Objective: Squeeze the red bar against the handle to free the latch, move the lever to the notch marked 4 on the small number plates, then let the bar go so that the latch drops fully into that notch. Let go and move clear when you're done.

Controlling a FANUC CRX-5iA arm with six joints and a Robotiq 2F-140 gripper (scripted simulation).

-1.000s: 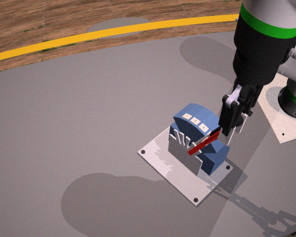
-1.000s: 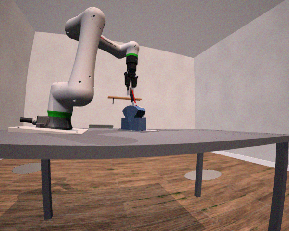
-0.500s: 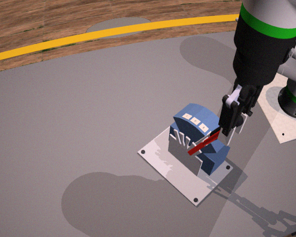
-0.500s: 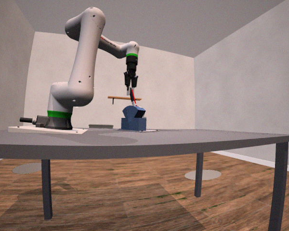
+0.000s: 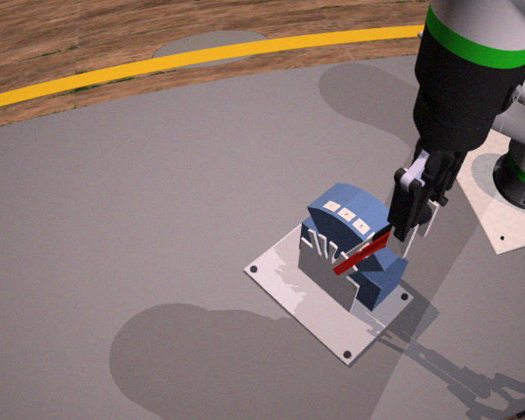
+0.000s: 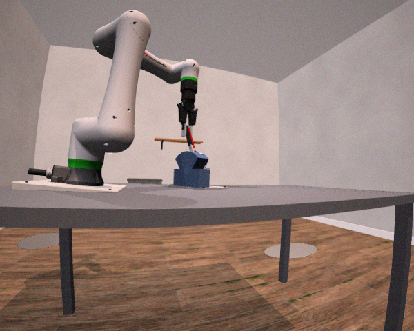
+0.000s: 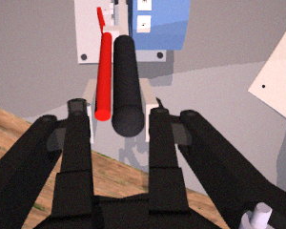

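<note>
Right now my hand is 3 cm short of the red bar, 4 cm to the left of it and 10 cm above it.
</note>
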